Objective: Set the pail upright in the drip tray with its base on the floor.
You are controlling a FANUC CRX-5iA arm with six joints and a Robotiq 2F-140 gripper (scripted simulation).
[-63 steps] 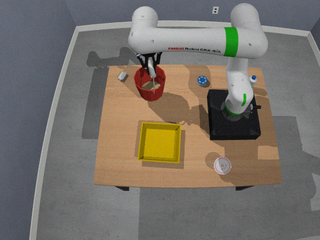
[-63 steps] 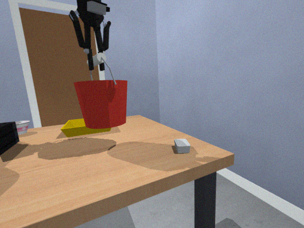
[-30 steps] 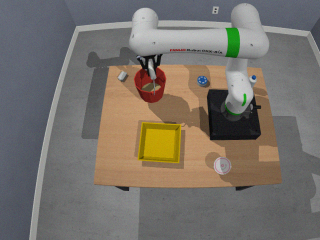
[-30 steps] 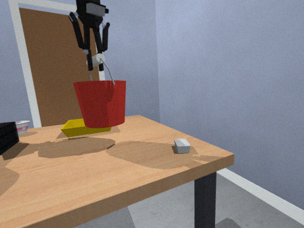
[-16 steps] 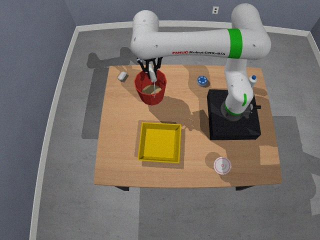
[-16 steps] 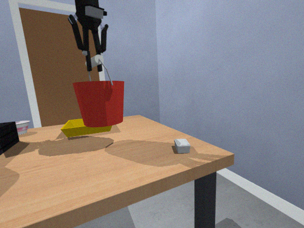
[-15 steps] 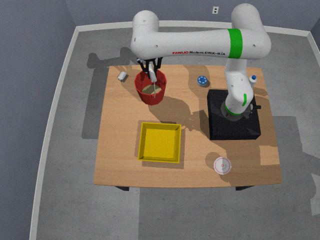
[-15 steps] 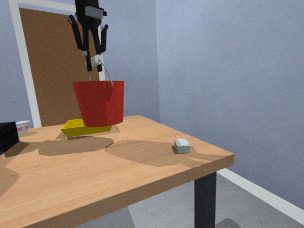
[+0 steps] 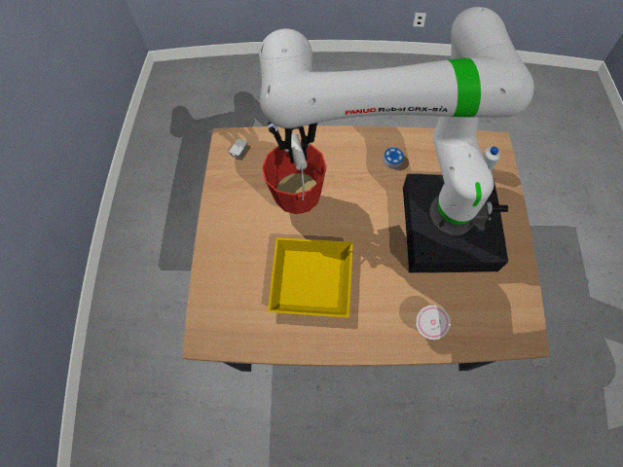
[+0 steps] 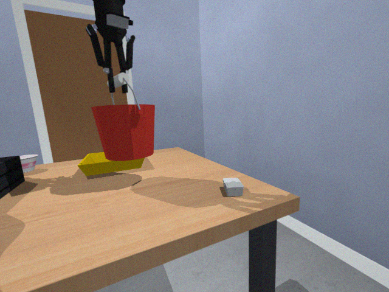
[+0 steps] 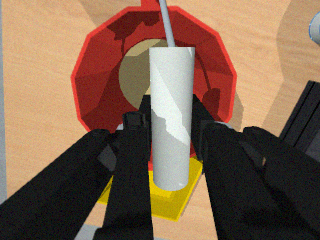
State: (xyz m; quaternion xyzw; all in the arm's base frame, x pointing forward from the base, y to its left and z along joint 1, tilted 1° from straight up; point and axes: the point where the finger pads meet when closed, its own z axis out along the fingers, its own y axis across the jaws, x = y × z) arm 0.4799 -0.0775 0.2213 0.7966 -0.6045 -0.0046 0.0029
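My gripper is now 10 mm short of the red pail and 90 mm above it. Round my hand: pail handle: 10 mm ahead, 30 mm below; yellow drip tray: 30 mm behind, 270 mm to the left, 310 mm below; small grey block: 250 mm ahead, 230 mm to the right, 310 mm below.
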